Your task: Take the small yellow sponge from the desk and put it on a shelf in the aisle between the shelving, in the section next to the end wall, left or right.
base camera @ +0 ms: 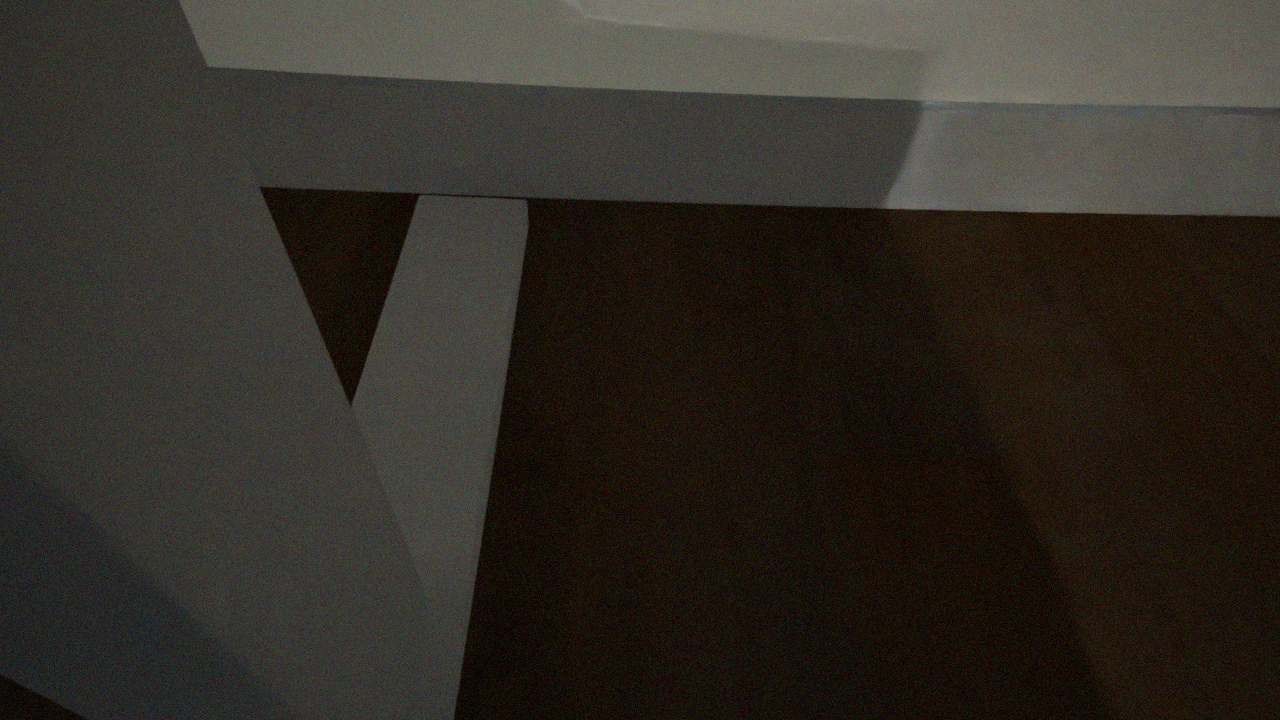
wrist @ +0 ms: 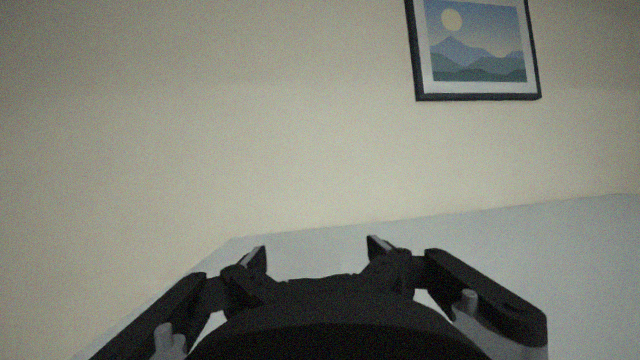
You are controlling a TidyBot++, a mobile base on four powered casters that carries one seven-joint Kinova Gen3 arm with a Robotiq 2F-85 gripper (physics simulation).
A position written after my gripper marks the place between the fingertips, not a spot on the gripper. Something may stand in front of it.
Observation:
I see my gripper point(wrist: 317, 252), a pale grey desk point(base camera: 201, 518) and a framed mountain picture point(wrist: 454, 57).
The pale grey desk is seen too in the wrist view point(wrist: 567, 258).

